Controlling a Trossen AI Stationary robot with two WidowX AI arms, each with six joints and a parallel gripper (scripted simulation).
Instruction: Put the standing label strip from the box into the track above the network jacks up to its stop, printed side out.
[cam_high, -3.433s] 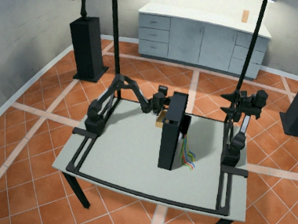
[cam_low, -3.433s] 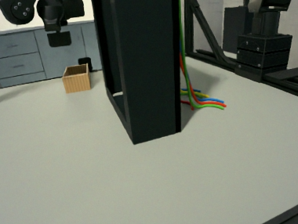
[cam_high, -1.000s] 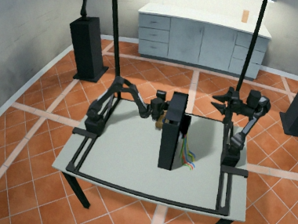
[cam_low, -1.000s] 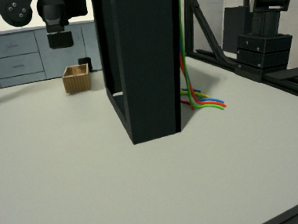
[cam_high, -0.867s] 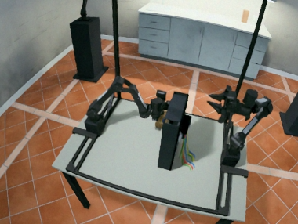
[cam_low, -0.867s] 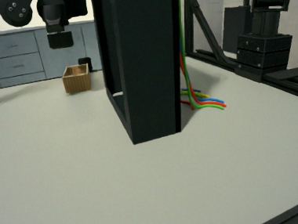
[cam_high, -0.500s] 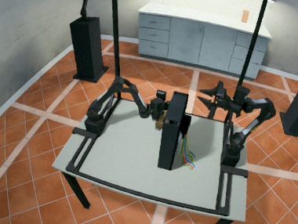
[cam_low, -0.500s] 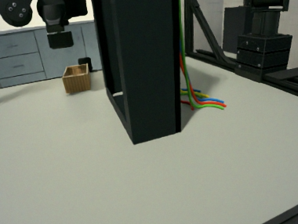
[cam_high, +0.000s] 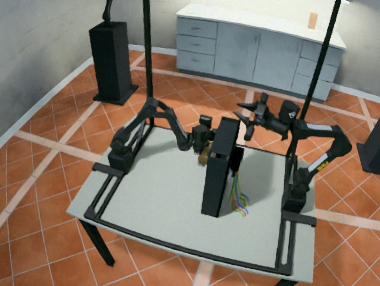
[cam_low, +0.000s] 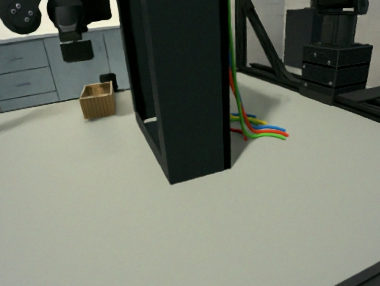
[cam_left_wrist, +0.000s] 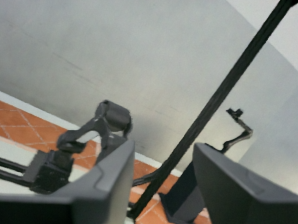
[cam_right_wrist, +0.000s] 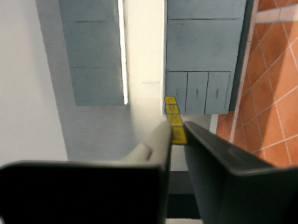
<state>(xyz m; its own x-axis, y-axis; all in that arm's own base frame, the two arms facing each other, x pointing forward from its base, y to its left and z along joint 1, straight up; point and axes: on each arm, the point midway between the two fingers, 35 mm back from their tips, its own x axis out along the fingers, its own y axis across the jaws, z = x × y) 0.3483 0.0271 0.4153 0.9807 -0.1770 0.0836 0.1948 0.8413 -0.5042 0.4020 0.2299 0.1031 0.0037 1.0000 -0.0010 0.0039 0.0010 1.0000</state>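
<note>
The yellow label strip lies 31 cm below my left hand, 30 cm behind it and 17 cm to the right of it. Also, from my left hand: small box: 52 cm below, 25 cm behind, 15 cm to the right.
The yellow label strip is 50 mm behind my right hand. Also, from my right hand: small box 10 mm behind, 20 mm to the left, 210 mm below.
</note>
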